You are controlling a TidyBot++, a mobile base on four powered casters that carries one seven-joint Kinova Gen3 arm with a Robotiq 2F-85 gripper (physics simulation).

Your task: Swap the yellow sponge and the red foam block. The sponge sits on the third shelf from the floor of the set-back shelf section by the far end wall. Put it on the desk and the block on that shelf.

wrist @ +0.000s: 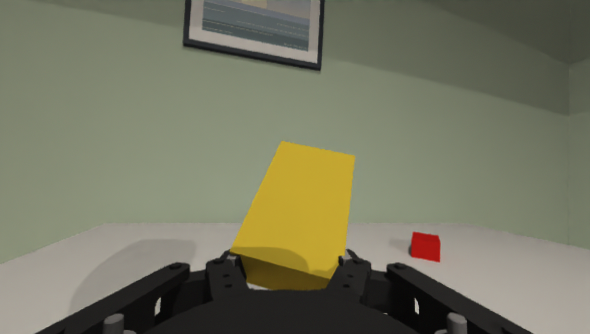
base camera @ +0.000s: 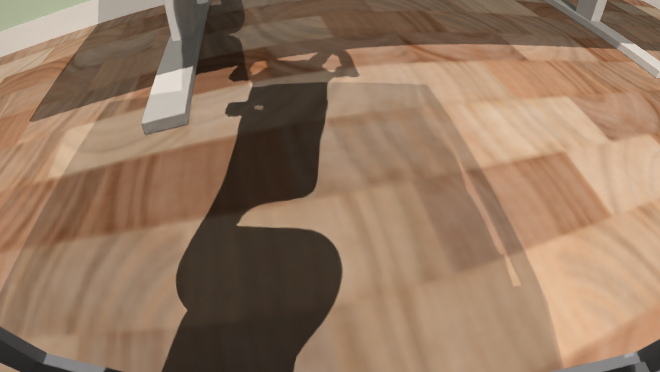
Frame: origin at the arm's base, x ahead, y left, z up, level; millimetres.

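Seen in the pictures: gripper, fingertip midpoint: (wrist: 289,256).
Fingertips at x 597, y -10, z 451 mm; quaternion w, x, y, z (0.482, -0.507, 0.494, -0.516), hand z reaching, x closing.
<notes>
A point is followed by its place in that frame.
My gripper (wrist: 289,256) @(y -10, x 597, z 451 mm) is shut on the yellow sponge (wrist: 302,205) @(y -16, x 586, z 488 mm), which sticks out ahead of the fingers and is tilted a little sideways in the wrist view. The white desk (wrist: 490,285) @(y -395, x 872, z 324 mm) spreads below and beyond the gripper. The red foam block (wrist: 425,247) @(y -350, x 1002, z 352 mm) sits on the desk to the right of the gripper and farther back. Whether the sponge touches the desk cannot be told. The set-back shelf does not show in either view.
A green wall (wrist: 125,150) @(y 569, x 1276, z 568 mm) with a framed picture (wrist: 320,35) @(y -114, x 1414, z 1121 mm) stands behind the desk, and a corner is at the right. In the base view, a desk foot (base camera: 167,95) is ahead at left and another (base camera: 625,45) at the far right. The arm's shadow falls on the wooden floor (base camera: 400,225) @(y -66, x 367, z -396 mm).
</notes>
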